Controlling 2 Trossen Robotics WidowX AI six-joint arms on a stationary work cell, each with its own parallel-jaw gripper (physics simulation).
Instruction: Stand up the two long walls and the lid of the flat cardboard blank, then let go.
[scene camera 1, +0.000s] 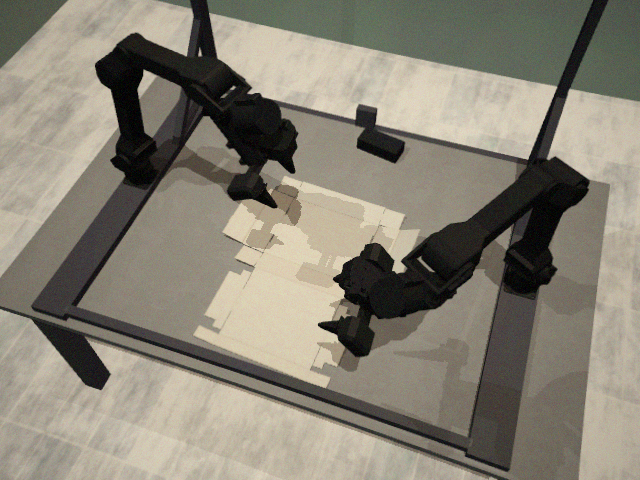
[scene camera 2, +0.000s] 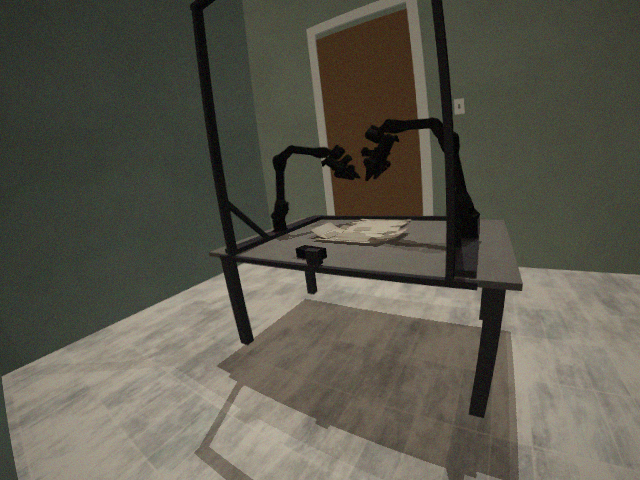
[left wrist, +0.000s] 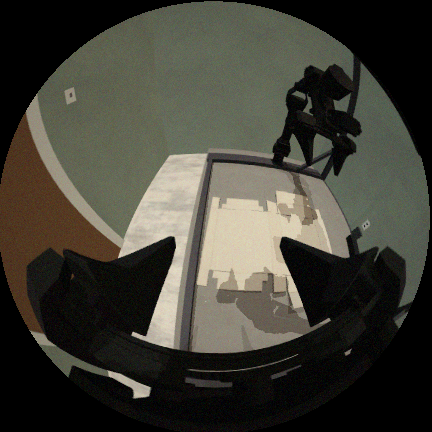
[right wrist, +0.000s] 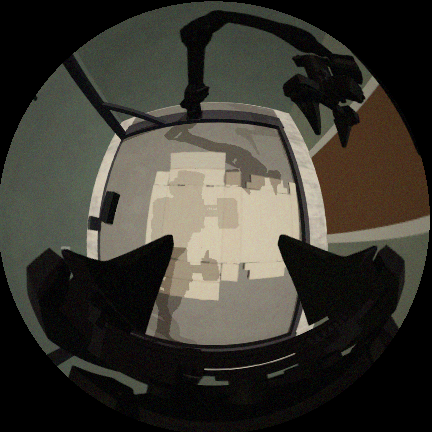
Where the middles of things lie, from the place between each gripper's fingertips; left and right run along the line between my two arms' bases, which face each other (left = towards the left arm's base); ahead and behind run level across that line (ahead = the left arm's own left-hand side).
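Scene:
That black block (scene camera 1: 372, 141) is a fair way below my right hand, far behind it and a good way to the left of it.
My left hand is a fair way above the black block, and it's also far past the block and a little to the left of it.

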